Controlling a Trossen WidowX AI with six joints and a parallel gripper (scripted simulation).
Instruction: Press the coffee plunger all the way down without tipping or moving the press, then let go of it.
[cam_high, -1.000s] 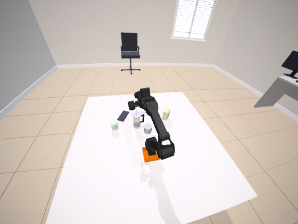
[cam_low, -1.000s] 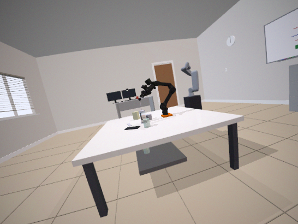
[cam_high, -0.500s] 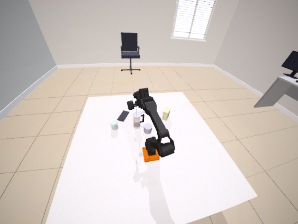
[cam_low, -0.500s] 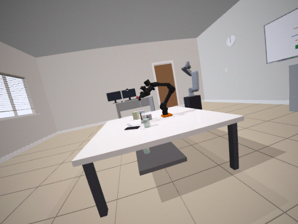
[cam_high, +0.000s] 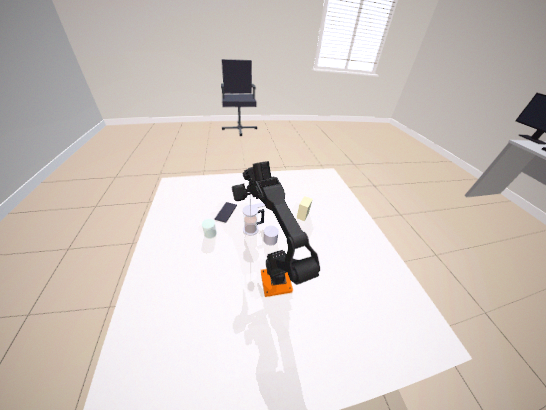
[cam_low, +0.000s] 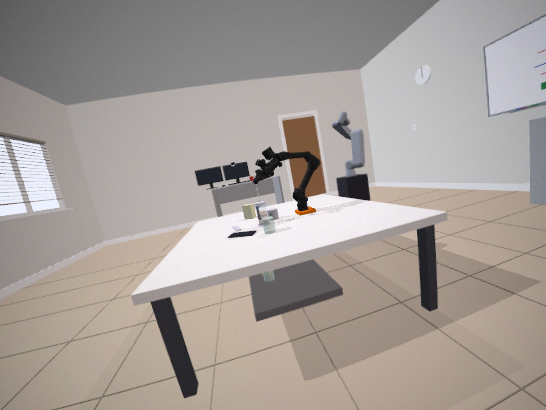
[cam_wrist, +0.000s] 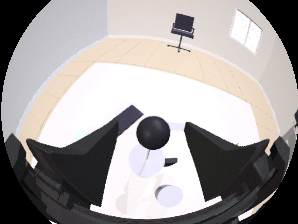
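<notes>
Right now the coffee press is 14 cm below my gripper tip and 2 cm to the right of it. Also, from my gripper tip: dark flat slab 28 cm below, 13 cm to the left, 13 cm ahead; grey cup 25 cm below, 10 cm to the right, 8 cm behind.
</notes>
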